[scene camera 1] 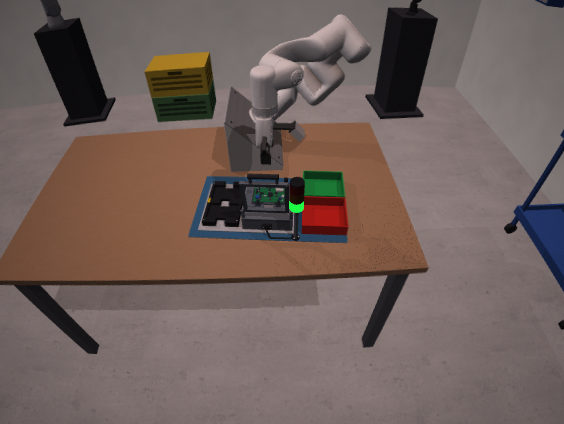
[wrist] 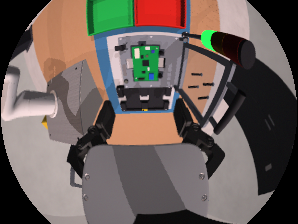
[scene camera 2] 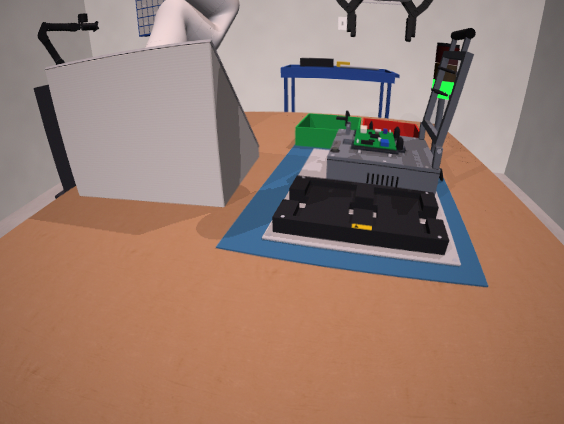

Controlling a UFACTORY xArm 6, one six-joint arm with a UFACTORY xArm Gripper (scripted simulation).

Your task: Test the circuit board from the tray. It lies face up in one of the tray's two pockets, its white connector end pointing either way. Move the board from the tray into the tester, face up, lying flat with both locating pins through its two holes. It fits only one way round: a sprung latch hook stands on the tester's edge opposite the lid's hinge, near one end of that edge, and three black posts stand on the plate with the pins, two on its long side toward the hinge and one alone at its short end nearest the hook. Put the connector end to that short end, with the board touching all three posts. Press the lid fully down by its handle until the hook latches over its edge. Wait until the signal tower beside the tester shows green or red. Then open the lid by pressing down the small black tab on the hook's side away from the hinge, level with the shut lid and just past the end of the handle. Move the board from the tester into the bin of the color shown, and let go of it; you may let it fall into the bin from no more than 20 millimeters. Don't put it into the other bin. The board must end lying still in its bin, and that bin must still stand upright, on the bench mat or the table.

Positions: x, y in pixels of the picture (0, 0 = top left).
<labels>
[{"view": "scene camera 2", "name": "green bin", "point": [308, 132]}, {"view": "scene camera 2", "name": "green circuit board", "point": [370, 138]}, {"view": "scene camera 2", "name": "tester lid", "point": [436, 121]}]
</labels>
